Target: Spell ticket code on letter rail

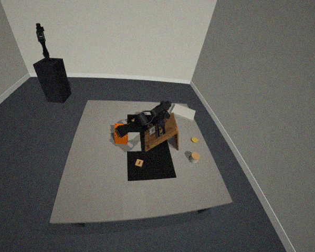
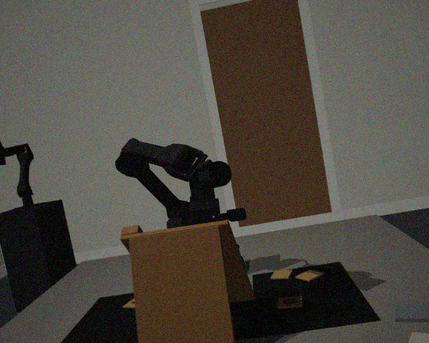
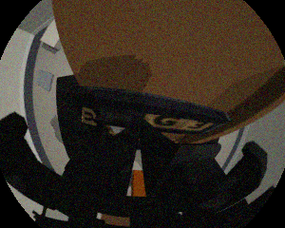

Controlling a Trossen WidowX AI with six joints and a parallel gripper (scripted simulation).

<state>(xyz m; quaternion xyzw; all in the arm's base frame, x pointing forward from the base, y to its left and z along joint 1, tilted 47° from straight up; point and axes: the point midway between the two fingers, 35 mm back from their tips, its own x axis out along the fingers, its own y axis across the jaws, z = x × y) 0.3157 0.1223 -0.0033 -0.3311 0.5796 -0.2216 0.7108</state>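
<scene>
Right now my gripper tip is 5 cm past the white ticket, 1 cm to the right of it and 8 cm above it. Round my gripper tip: yellow disc: 39 cm ahead, 1 cm to the left, 16 cm below; black mat: 12 cm behind, 6 cm to the right, 17 cm below; grey-blue card: 4 cm ahead, 46 cm to the left, 17 cm below.
</scene>
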